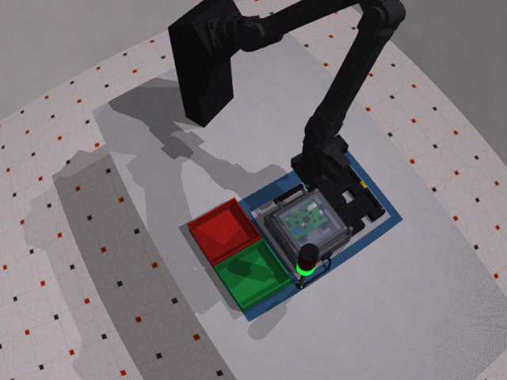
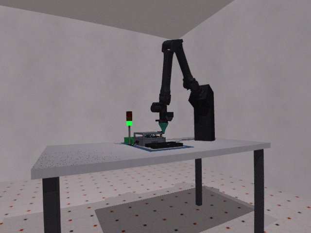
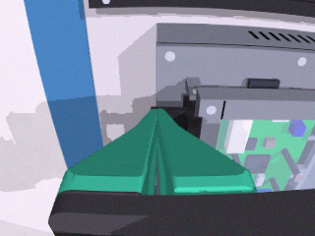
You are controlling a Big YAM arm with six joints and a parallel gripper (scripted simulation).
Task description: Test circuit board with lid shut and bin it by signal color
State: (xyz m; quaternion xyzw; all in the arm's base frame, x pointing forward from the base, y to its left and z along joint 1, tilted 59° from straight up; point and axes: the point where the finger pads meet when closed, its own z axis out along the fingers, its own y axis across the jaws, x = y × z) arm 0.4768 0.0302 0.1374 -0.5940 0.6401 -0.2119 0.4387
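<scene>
My hand is 10 mm short of the latch hook and 10 mm above it. The rest, counted from my hand: green circuit board: 80 mm ahead, 50 mm to the right, 30 mm below; then tester lid: 90 mm ahead, 50 mm to the right, 10 mm below; then tester plate: 90 mm ahead, 40 mm to the right, 30 mm below.
</scene>
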